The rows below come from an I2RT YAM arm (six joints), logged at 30 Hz.
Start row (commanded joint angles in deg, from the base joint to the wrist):
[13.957 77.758 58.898 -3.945 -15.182 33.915]
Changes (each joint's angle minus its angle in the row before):
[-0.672 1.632 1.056 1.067 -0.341 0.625]
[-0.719 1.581 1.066 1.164 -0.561 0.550]
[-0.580 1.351 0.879 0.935 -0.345 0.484]
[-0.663 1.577 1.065 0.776 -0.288 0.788]
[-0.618 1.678 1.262 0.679 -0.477 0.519]
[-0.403 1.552 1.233 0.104 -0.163 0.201]
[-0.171 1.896 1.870 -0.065 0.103 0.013]
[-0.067 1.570 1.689 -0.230 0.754 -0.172]
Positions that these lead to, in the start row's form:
[13.285 79.390 59.954 -2.878 -15.523 34.540]
[12.566 80.971 61.020 -1.714 -16.084 35.090]
[11.986 82.322 61.899 -0.779 -16.429 35.574]
[11.323 83.899 62.964 -0.003 -16.717 36.362]
[10.705 85.577 64.226 0.676 -17.194 36.881]
[10.302 87.129 65.459 0.780 -17.357 37.082]
[10.131 89.025 67.329 0.715 -17.254 37.095]
[10.064 90.595 69.018 0.485 -16.500 36.923]

